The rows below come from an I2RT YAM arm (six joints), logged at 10 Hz.
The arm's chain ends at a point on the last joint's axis. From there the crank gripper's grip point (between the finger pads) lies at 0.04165 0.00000 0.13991 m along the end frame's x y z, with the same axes.
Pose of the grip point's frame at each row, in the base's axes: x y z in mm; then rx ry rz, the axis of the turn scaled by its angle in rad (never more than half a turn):
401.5, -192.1, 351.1, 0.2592, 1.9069, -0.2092
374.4, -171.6, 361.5, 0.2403, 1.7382, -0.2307
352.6, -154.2, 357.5, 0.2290, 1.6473, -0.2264
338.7, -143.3, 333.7, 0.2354, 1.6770, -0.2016
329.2, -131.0, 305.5, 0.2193, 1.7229, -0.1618
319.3, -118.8, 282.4, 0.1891, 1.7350, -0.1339
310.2, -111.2, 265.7, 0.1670, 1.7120, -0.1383
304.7, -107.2, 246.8, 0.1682, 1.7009, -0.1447
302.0, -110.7, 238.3, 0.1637, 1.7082, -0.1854
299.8, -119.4, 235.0, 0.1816, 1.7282, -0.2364
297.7, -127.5, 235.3, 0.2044, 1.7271, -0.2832
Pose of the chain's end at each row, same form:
289.4, -157.6, 438.0, 0.2592, 1.9069, -0.2092
250.0, -132.9, 427.3, 0.2403, 1.7382, -0.2307
222.6, -115.3, 411.2, 0.2290, 1.6473, -0.2264
209.6, -107.2, 391.6, 0.2354, 1.6770, -0.2016
201.4, -100.9, 369.3, 0.2193, 1.7229, -0.1618
191.1, -93.5, 347.5, 0.1891, 1.7350, -0.1339
180.3, -86.3, 327.4, 0.1670, 1.7120, -0.1383
174.3, -81.4, 307.1, 0.1682, 1.7009, -0.1447
172.9, -80.5, 299.3, 0.1637, 1.7082, -0.1854
173.6, -82.7, 298.5, 0.1816, 1.7282, -0.2364
173.4, -84.4, 298.6, 0.2044, 1.7271, -0.2832

